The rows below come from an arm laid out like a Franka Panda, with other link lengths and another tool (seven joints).
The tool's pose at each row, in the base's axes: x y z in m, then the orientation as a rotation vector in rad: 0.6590 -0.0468 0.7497 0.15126 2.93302 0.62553; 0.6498 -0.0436 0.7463 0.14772 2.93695 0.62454; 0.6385 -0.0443 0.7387 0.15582 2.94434 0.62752; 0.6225 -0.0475 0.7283 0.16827 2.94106 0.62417; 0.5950 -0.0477 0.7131 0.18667 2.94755 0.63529; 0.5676 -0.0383 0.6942 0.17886 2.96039 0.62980; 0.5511 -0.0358 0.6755 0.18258 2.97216 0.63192; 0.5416 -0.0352 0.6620 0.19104 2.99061 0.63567; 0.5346 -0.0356 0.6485 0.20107 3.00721 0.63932; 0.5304 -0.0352 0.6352 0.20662 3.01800 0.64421
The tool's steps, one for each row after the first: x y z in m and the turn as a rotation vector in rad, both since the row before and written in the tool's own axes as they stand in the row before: 0.0099 0.0009 0.0029 0.00119 0.00386 -0.00178; 0.0119 -0.0045 0.0049 -0.00016 0.00701 0.00676; 0.0164 -0.0084 0.0058 0.00208 -0.00499 0.00737; 0.0286 -0.0087 0.0096 -0.00496 0.00728 0.01402; 0.0301 -0.0020 0.0169 0.00563 0.01159 -0.00355; 0.0182 -0.0069 0.0158 0.00107 0.01144 0.00444; 0.0104 -0.0059 0.0114 0.00150 0.01784 0.00866; 0.0075 -0.0066 0.0114 0.00125 0.01597 0.00933; 0.0046 -0.0056 0.0119 -0.00077 0.01107 0.00556
